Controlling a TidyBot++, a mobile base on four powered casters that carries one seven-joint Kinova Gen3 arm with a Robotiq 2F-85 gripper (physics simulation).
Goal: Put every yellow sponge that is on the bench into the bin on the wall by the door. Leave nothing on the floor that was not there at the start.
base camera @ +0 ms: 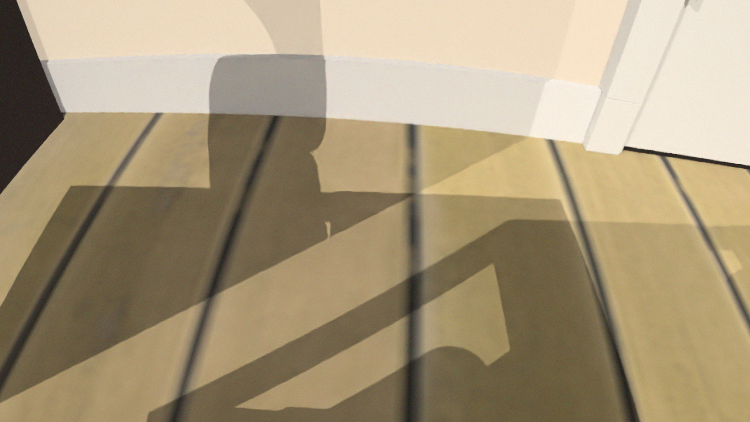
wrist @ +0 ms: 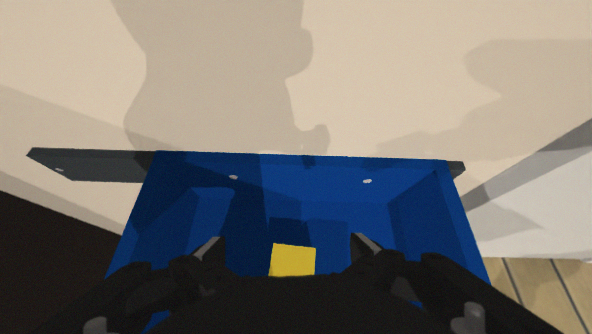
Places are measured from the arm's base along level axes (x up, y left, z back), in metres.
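Where they show: gripper, fingertip midpoint: (wrist: 288,248).
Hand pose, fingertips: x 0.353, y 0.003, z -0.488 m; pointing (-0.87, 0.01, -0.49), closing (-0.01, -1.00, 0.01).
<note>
After its pixels a point has its place.
A yellow sponge (wrist: 293,260) {y -0.003, x 0.179, z -0.504 m} lies inside the blue bin (wrist: 462,225) {y -0.201, x 0.258, z -0.523 m} in the wrist view, on the bin's floor. The bin is fixed to the wall on a dark grey board (wrist: 105,167) {y 0.266, x 0.230, z -0.632 m}. My gripper (wrist: 288,248) {y 0.003, x 0.353, z -0.488 m} is open and empty, above the bin, with the sponge seen between and below its fingertips. The gripper's own body hides the near part of the bin and the sponge's near edge. The bench does not show in either view.
The base camera view shows the plank floor (base camera: 325,272) {y 0.029, x -0.396, z -0.362 m} with shadows on it, a white baseboard (base camera: 419,94) {y -0.074, x -0.349, z -0.610 m} along the wall, and a white door (base camera: 702,89) {y -0.469, x -0.272, z -0.579 m} with its frame at the right. A dark upright surface (base camera: 23,94) {y 0.475, x -0.315, z -0.572 m} (wrist: 45,260) {y 0.477, x 0.042, z -0.538 m} stands at the left.
</note>
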